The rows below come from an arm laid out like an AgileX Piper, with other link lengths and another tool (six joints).
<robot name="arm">
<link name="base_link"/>
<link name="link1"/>
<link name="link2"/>
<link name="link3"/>
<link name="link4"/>
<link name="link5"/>
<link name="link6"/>
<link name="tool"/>
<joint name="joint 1" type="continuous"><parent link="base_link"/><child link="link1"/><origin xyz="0 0 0.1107"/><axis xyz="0 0 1"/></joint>
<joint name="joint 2" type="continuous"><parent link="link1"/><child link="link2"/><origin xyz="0 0 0" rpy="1.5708 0 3.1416"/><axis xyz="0 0 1"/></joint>
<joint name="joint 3" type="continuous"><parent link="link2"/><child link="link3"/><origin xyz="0.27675 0.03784 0" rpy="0 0 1.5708"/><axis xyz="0 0 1"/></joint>
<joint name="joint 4" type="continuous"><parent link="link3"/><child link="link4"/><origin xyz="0.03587 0.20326 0" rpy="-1.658 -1.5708 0"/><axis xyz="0 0 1"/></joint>
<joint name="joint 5" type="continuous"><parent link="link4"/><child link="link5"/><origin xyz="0 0 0" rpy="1.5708 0 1.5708"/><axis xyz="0 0 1"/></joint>
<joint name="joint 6" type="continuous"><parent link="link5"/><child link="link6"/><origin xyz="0 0.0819 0" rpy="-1.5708 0 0"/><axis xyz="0 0 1"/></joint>
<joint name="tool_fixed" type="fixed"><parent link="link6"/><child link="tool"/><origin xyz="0.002 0.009 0.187" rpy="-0.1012 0 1.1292"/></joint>
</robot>
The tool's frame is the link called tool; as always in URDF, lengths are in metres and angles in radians. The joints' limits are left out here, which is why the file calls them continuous.
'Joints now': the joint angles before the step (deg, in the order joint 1, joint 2, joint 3, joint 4, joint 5, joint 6). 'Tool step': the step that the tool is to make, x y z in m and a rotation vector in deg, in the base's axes. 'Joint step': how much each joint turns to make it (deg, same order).
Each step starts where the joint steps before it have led.
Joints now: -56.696 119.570 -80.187 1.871 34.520 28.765
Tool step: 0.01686 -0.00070 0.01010 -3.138 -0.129 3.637
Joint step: 2.372 -0.865 -0.002 -1.872 -1.790 -0.264
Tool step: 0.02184 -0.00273 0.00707 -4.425 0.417 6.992
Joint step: 2.424 0.000 0.002 -1.505 -3.318 -4.098
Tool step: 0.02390 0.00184 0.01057 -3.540 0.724 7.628
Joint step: 2.377 -0.001 -1.545 0.000 -0.813 -5.942
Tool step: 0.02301 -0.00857 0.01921 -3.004 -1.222 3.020
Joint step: 1.402 0.608 -4.703 -0.103 1.005 -1.855
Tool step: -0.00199 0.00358 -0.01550 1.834 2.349 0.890
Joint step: 0.136 2.197 -1.621 -0.001 2.345 -0.948
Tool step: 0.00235 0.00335 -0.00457 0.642 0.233 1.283
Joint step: -0.001 0.541 -0.120 1.610 0.194 -2.360
